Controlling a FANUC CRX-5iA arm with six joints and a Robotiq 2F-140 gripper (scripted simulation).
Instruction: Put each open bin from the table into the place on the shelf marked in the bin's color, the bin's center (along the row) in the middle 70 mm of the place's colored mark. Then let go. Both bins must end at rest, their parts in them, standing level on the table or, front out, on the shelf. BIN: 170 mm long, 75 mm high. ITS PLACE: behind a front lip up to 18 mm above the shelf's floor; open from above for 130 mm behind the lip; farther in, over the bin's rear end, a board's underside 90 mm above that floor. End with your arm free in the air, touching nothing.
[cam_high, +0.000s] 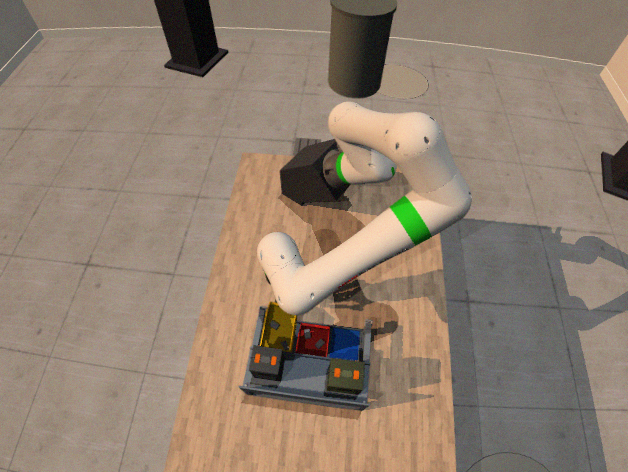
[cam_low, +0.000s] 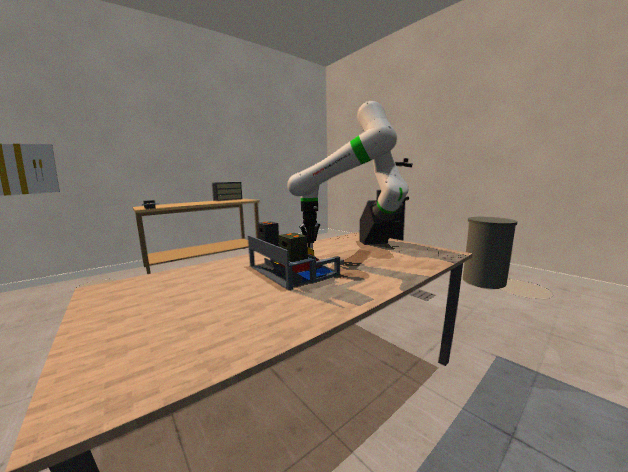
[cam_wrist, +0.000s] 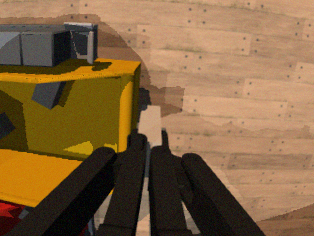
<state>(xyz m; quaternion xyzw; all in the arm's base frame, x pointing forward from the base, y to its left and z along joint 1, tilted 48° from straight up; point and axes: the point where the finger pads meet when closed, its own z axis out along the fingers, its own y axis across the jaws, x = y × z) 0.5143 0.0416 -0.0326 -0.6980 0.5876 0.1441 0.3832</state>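
Right now the yellow bin is 100 mm ahead of my hand and 30 mm to the left of it. Also, from my hand: red bin (120 mm ahead, 160 mm to the left, 10 mm below); then red mark (120 mm ahead, 150 mm to the left, 50 mm below); then yellow mark (150 mm ahead, 50 mm to the left, 50 mm below).
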